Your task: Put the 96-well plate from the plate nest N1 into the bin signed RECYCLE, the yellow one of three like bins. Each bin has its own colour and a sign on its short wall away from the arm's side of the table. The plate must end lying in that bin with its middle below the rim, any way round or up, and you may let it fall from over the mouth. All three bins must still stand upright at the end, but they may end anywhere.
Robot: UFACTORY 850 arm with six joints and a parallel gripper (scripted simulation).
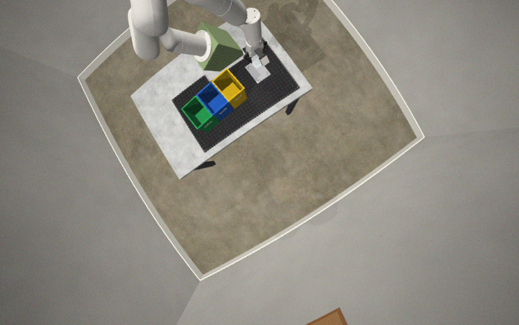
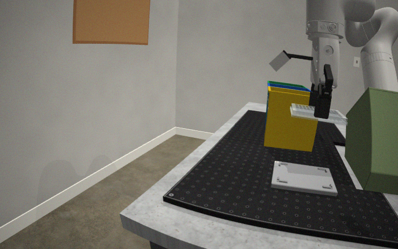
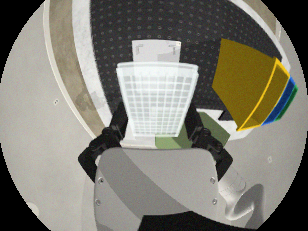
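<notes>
The yellow bin lies 250 mm to the right of my hand, 90 mm below it and 40 mm ahead of it. The rest, counted from my hand: blue bin (380 mm to the right, 90 mm below, 50 mm ahead); grey plate nest (170 mm below); 96-well plate (10 mm below).
</notes>
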